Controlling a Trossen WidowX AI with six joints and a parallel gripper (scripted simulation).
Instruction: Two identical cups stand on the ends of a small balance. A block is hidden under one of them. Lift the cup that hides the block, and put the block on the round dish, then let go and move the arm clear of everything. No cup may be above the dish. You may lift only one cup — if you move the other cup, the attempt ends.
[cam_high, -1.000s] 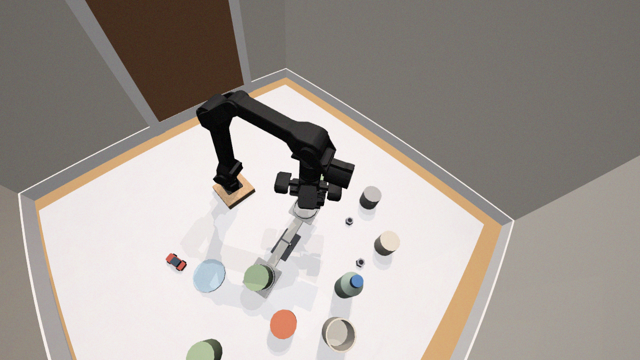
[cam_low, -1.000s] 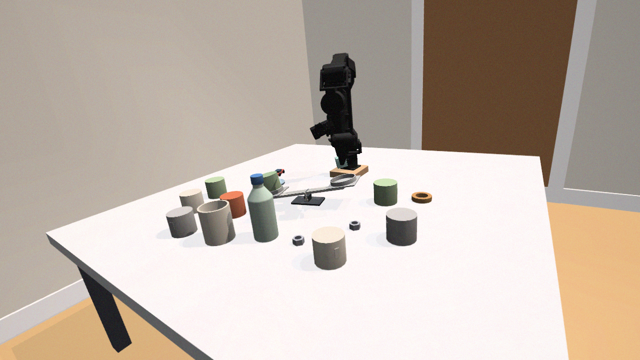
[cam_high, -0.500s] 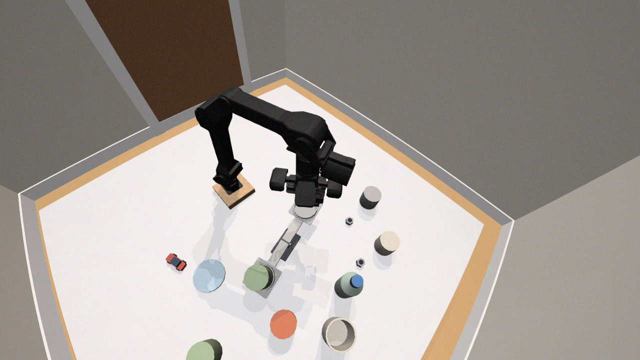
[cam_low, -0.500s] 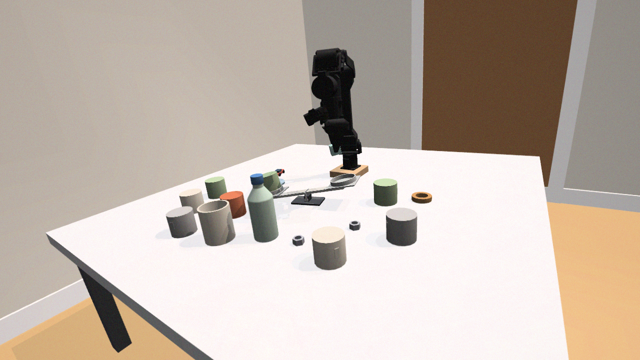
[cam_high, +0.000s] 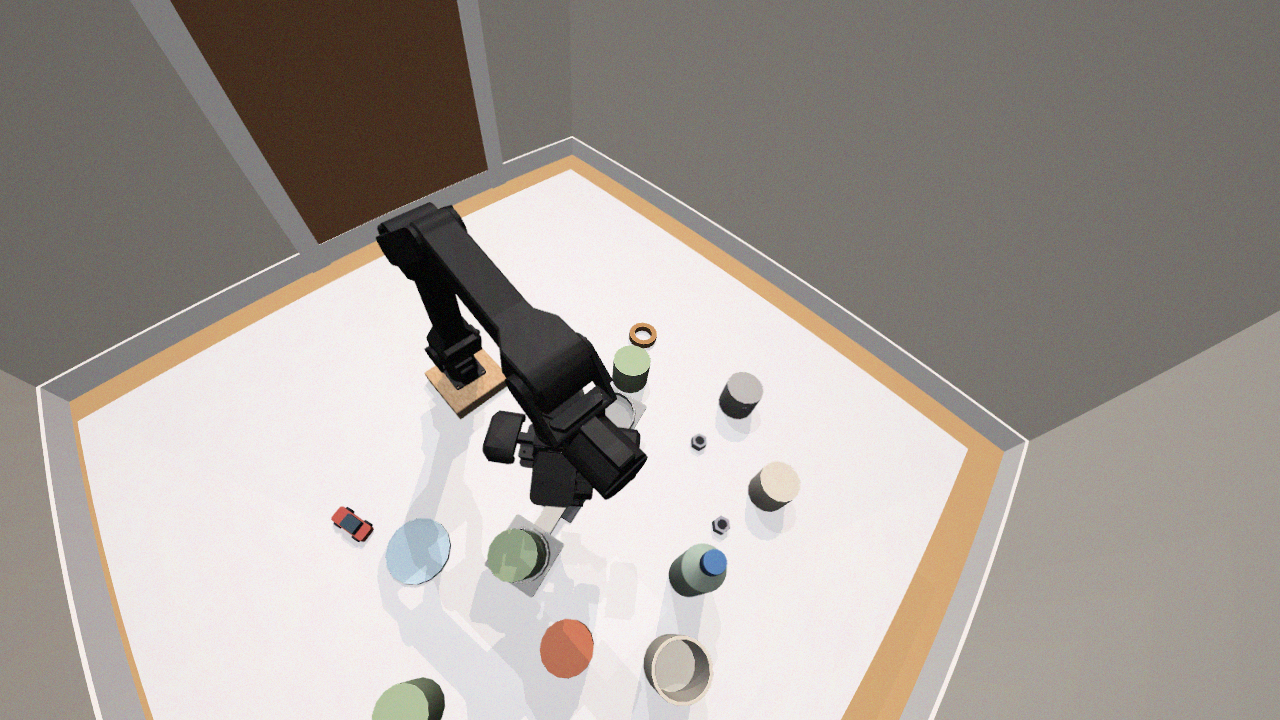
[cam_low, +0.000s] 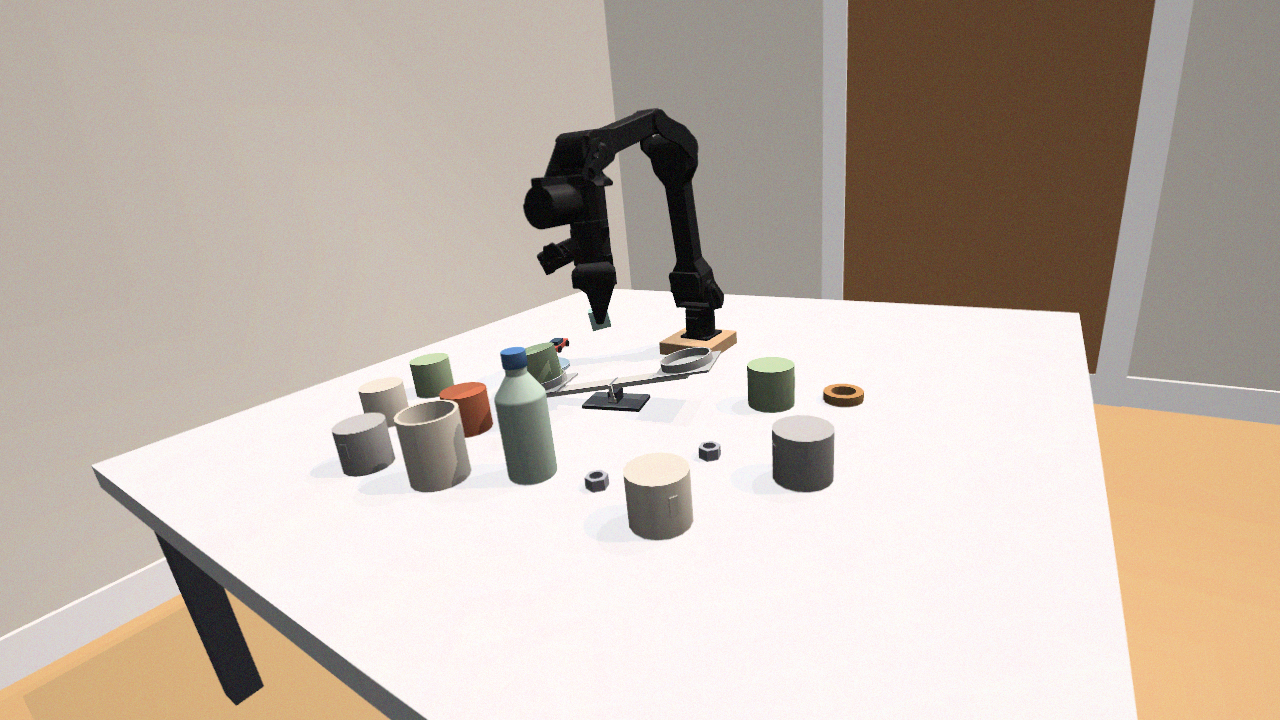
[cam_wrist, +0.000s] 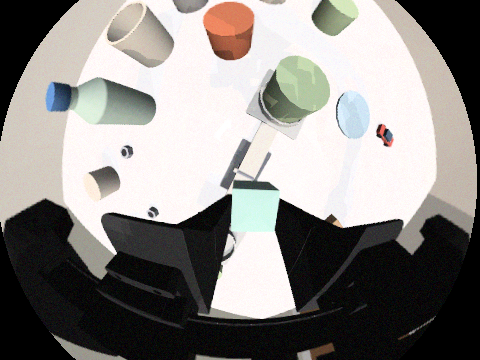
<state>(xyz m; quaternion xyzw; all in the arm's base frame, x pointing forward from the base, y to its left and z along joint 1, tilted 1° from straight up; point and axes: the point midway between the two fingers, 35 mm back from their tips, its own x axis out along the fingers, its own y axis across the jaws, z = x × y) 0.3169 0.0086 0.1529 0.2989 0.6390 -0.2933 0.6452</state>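
Now: the dish 9 cm behind my gripper tip, 24 cm to the right of it and 14 cm below it. Also, from my gripper tip: bottle: 23 cm ahead, 5 cm to the left, 3 cm below; then pale green block: 1 cm above; then orange cup: 15 cm ahead, 15 cm to the right, 10 cm below.
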